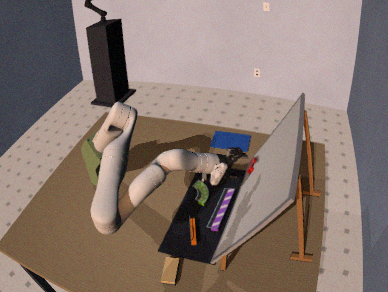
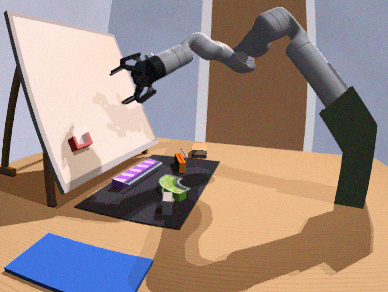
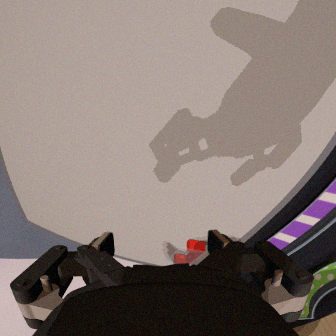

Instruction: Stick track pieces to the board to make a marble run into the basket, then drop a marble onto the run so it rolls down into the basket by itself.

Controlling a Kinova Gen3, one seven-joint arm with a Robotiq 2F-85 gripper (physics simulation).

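Frame: origin at the arm's base, x down, y left, z ahead, level; centimetres.
Where they show: gripper, fingertip midpoint: [image 1: 241, 166] [image 2: 116, 89] [image 3: 160, 242]; arm's base at its link origin: [image 1: 102, 143] [image 2: 337, 99].
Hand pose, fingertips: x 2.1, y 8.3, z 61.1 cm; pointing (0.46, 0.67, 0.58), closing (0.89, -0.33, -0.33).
Things, the pixels of their top centre, and the offset from my fingertips. "spot": a spot on its surface instead. Level surfaces: height alone.
- straight purple-and-white striped track piece at a spot on its surface: [image 3: 307, 216] [image 1: 224, 206] spot: dx +22.6, dy -3.4, dz -5.5 cm
- black mat at its surface level: dx +25.0 cm
- curved green piece at a spot on its surface: [image 3: 322, 285] [image 1: 201, 195] spot: dx +22.9, dy +0.5, dz -17.9 cm
- orange piece at a spot on its surface: [image 2: 180, 162] spot: dx +22.0, dy -14.7, dz -15.2 cm
- basket at a spot on its surface: [image 3: 196, 245] spot: dx +12.1, dy +11.9, dz +1.2 cm
- small grey block at its top centre: [image 2: 167, 188] dx +20.0, dy +15.5, dz -22.0 cm
- blue mat at its top centre: [image 2: 77, 265] [image 1: 231, 140] dx +24.6, dy +47.0, dz -18.4 cm
- wooden block at its top centre: [image 1: 170, 269] [image 2: 199, 146] dx +22.4, dy -43.4, dz -13.4 cm
My gripper [image 1: 242, 153] [image 2: 117, 88] [image 3: 160, 242] is open and empty, in front of the tilted board [image 1: 280, 150] [image 2: 65, 60] [image 3: 90, 100] and apart from it. A straight purple-and-white striped track piece [image 1: 222, 210] [image 2: 135, 173] [image 3: 307, 216] lies on the black mat [image 1: 175, 241] [image 2: 200, 175] beside the board's lower edge. A curved green piece [image 1: 201, 193] [image 2: 171, 184] [image 3: 322, 285] and an orange piece [image 1: 193, 231] [image 2: 180, 162] are also on the mat. A small red holder, perhaps the basket [image 1: 252, 165] [image 2: 75, 145] [image 3: 196, 245], is on the board's lower part. I cannot make out a marble.
A small grey block [image 2: 167, 204] stands near the green piece. A blue mat [image 1: 230, 141] [image 2: 80, 260] lies on the table. A wooden block [image 1: 170, 270] [image 2: 199, 150] sits past the black mat's end. Wooden legs [image 1: 300, 225] [image 2: 50, 185] support the board.
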